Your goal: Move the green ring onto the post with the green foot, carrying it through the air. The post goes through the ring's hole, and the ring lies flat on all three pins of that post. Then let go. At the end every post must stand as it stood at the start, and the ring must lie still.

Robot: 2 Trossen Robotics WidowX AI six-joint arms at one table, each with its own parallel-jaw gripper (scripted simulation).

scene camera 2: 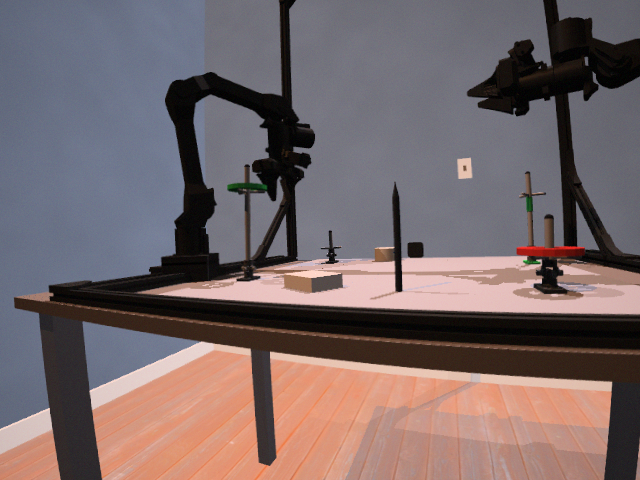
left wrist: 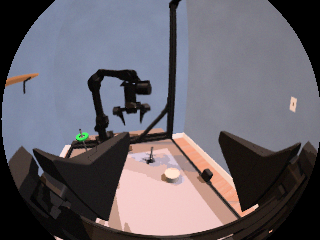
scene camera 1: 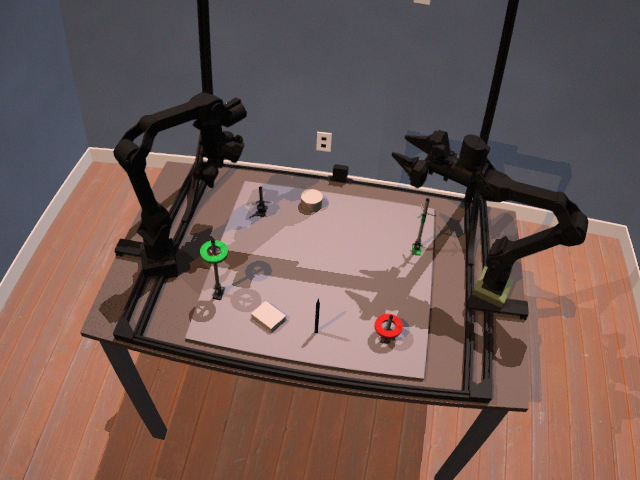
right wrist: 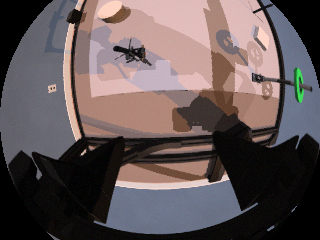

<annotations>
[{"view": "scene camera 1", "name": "my left gripper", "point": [398,145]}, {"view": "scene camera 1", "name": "my right gripper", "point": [216,177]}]
</annotations>
